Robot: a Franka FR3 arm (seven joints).
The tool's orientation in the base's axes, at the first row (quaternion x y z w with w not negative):
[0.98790 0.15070 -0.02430 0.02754]
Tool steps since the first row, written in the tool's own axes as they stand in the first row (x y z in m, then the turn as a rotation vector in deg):
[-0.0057 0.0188 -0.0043 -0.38 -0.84 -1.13]
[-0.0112 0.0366 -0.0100 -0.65 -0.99 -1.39]
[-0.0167 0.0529 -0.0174 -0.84 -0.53 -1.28]
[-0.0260 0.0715 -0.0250 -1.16 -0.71 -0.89]
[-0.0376 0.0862 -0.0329 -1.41 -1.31 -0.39]
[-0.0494 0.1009 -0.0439 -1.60 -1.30 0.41]
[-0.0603 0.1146 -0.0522 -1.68 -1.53 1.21]
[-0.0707 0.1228 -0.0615 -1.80 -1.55 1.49]
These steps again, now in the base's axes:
[0.0004 -0.0193 0.0055 -0.57 0.76 1.11]
[0.0007 -0.0376 0.0123 -0.86 0.84 1.38]
[0.0006 -0.0543 0.0208 -0.91 0.34 1.30]
[-0.0024 -0.0743 0.0298 -1.28 0.39 0.92]
[-0.0088 -0.0913 0.0390 -1.72 0.85 0.41]
[-0.0152 -0.1081 0.0513 -1.93 0.74 -0.38]
[-0.0211 -0.1239 0.0609 -2.11 0.89 -1.18]
[-0.0282 -0.1342 0.0711 -2.24 0.85 -1.46]

